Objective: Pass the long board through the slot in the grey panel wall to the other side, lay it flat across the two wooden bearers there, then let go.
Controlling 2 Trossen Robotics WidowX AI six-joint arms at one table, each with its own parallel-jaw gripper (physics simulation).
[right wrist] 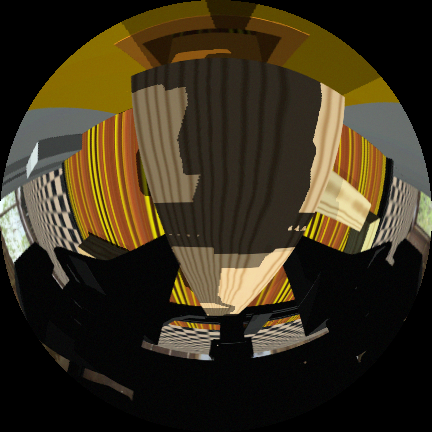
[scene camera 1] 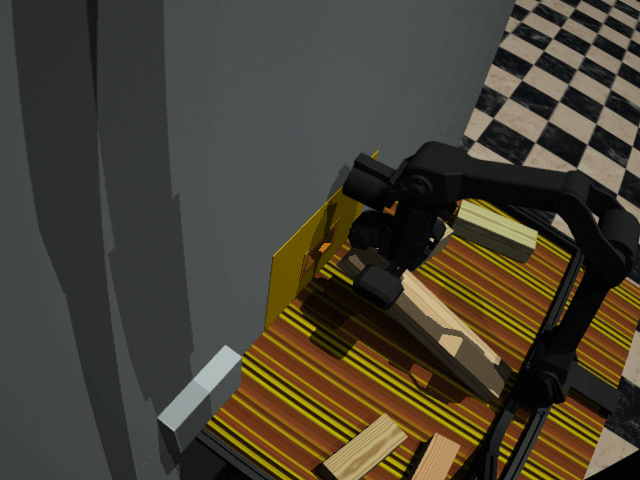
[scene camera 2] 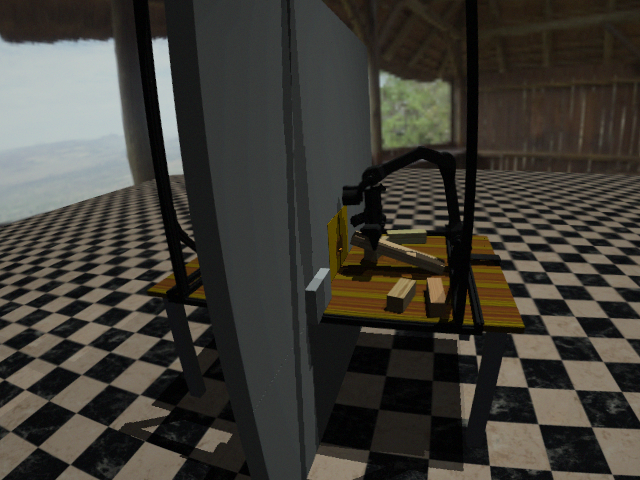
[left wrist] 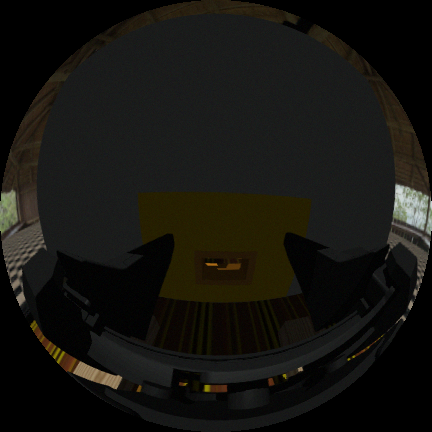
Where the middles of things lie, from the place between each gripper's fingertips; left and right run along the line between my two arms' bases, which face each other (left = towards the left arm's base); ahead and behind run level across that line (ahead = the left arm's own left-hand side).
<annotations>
The grey block (scene camera 1: 199, 401) lies 320 mm behind my right hand, 170 mm to the left of it and 30 mm below it.
Right now the grey block is 310 mm behind my left hand, 110 mm to the right of it and 130 mm below it.
</annotations>
